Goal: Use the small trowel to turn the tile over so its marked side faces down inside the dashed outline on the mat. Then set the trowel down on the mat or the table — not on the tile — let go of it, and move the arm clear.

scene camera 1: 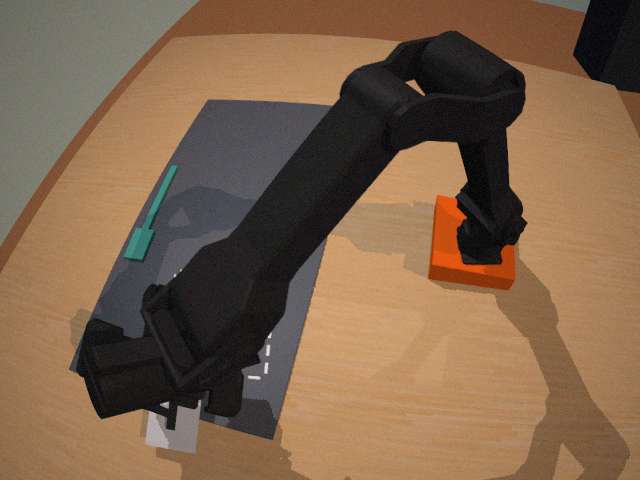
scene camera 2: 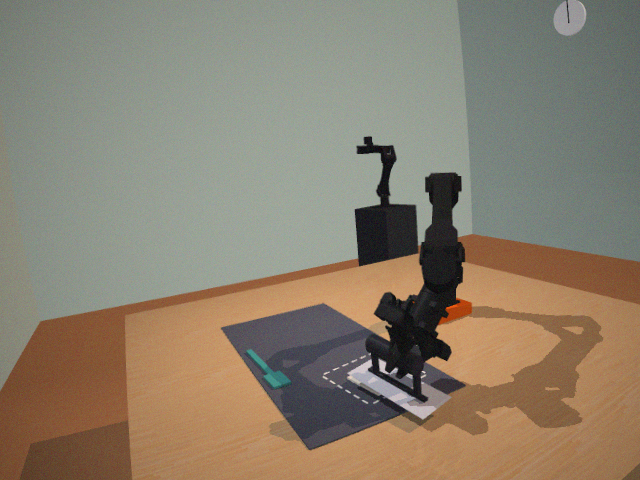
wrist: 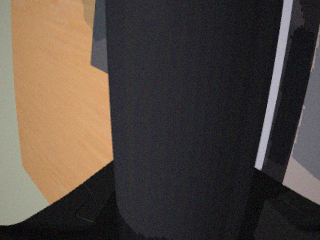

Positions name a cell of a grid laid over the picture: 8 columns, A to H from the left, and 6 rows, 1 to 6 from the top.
Labels:
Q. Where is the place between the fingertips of my gripper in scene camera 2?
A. At E5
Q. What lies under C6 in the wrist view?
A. My gripper.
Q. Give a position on a mat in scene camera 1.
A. At C2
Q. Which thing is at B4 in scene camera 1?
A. A teal trowel.

